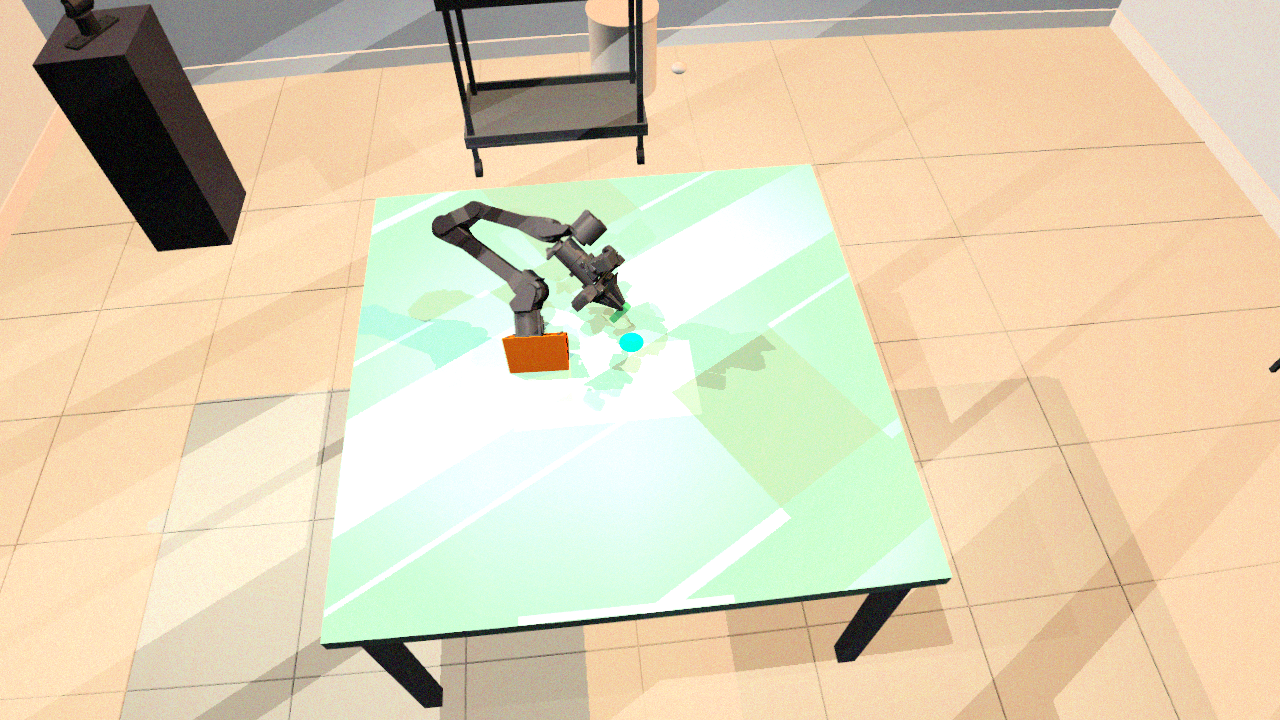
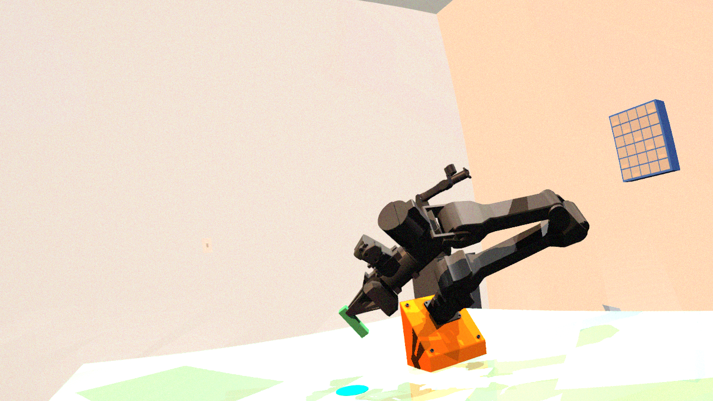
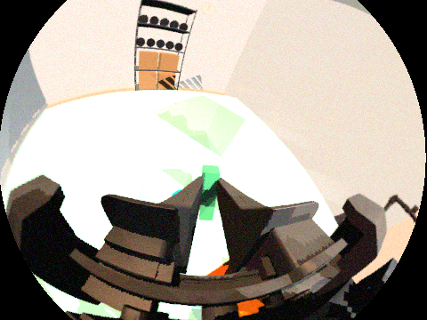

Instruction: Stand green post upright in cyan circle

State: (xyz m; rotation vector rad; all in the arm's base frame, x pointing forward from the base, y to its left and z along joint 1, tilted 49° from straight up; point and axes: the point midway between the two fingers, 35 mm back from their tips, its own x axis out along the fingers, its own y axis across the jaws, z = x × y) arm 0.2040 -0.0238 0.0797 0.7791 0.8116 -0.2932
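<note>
My gripper tip is 15 cm above the cyan circle, 2 cm short of it and 1 cm to the right of it. From my gripper tip the other things lie so: green post: 2 cm below, 1 cm behind.
</note>
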